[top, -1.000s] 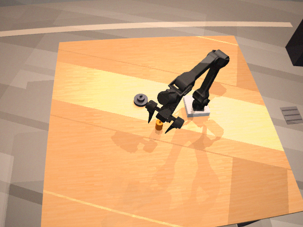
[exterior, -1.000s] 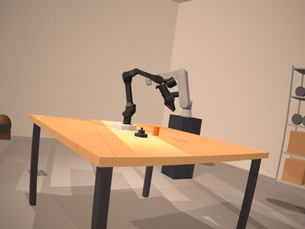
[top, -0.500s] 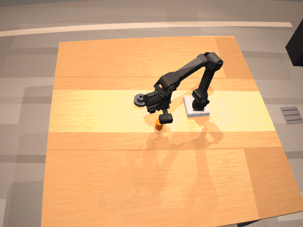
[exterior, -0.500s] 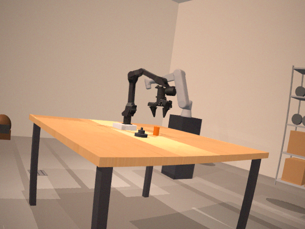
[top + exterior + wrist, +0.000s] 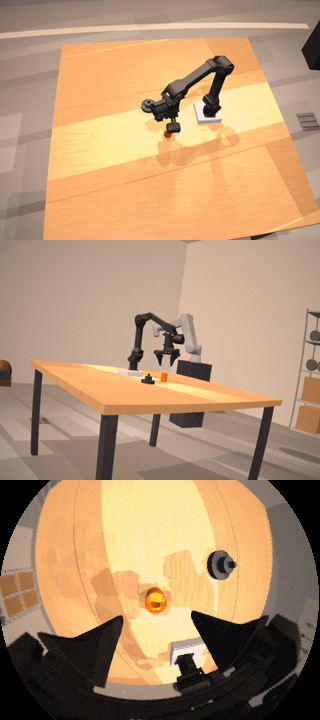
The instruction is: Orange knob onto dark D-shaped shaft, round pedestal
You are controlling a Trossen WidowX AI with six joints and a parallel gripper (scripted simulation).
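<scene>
Right now my gripper tip is 8 cm above the orange knob. Round my gripper tip: round pedestal: 10 cm ahead, 18 cm to the right, 8 cm below.
</scene>
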